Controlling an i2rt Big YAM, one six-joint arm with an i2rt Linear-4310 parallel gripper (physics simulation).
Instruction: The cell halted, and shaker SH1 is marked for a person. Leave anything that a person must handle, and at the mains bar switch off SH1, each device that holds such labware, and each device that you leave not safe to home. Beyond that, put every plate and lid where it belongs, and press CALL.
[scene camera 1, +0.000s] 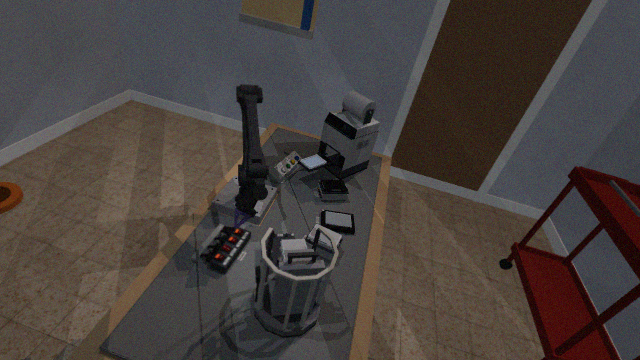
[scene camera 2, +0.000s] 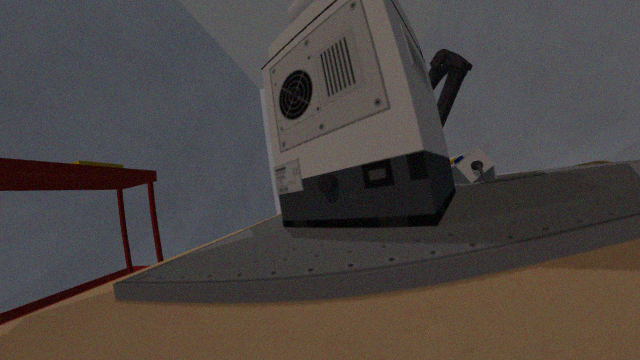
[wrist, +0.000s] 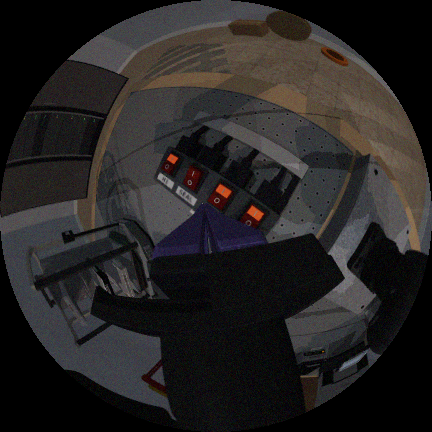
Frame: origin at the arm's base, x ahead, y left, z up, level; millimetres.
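Where they show: gripper, fingertip midpoint: (scene camera 1: 235, 227) (wrist: 204, 209); arm's base, origin of the base link: (wrist: 371, 257).
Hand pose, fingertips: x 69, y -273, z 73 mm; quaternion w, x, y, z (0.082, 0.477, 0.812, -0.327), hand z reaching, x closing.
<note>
Things, the pixels of their top centre, and the offset from my fingertips.
- mains bar, middle of its top: (wrist: 216, 164) (scene camera 1: 222, 239) 39 mm back, 34 mm right, 57 mm down
- H1 switch, middle of its top: (wrist: 167, 162) 10 mm back, 111 mm right, 58 mm down
- SEAL switch, middle of its top: (wrist: 190, 177) 7 mm back, 61 mm right, 57 mm down
- lid, middle of its top: (scene camera 1: 313, 160) 153 mm ahead, 628 mm left, 5 mm up
- pale plate, middle of its top: (scene camera 1: 338, 218) 381 mm ahead, 331 mm left, 81 mm down
- white item, middle of its top: (scene camera 1: 325, 234) 350 mm ahead, 148 mm left, 28 mm down
- button box, middle of its top: (scene camera 2: 456, 154) (scene camera 1: 287, 159) 9 mm ahead, 609 mm left, 27 mm down
- caged rack, middle of its top: (scene camera 1: 300, 242) 297 mm ahead, 175 mm right, 232 mm up
- low black-topped device, middle of its top: (wrist: 304, 371) (scene camera 1: 334, 184) 304 mm ahead, 536 mm left, 41 mm down
The mains bar (scene camera 1: 226, 248) (wrist: 218, 186) lies beside the arm's base. In the wrist view the H1 switch (wrist: 170, 163) is lit and the SEAL switch (wrist: 192, 178) is dark. Two further switches (wrist: 220, 196) (wrist: 252, 216) are lit; their labels are hidden. My gripper (scene camera 1: 237, 225) (wrist: 204, 209) is shut and empty, with its purple fingertips above the bar's label side. A pale plate or lid (scene camera 1: 313, 161) sits at the large white device (scene camera 1: 361, 142) (scene camera 2: 345, 125). A pale plate (scene camera 1: 339, 220) lies on a black-rimmed device; a white item (scene camera 1: 325, 238) lies beside it. The button box (scene camera 1: 286, 167) (scene camera 2: 475, 165) has coloured buttons.
A caged rack (scene camera 1: 299, 274) (wrist: 85, 265) stands near the bar, with pale labware inside. A low black-topped device (scene camera 1: 333, 189) stands before the large device. The arm's base plate (scene camera 1: 223, 196) is behind the bar. A red cart (scene camera 1: 555, 300) (scene camera 2: 75, 177) stands beyond the table.
</note>
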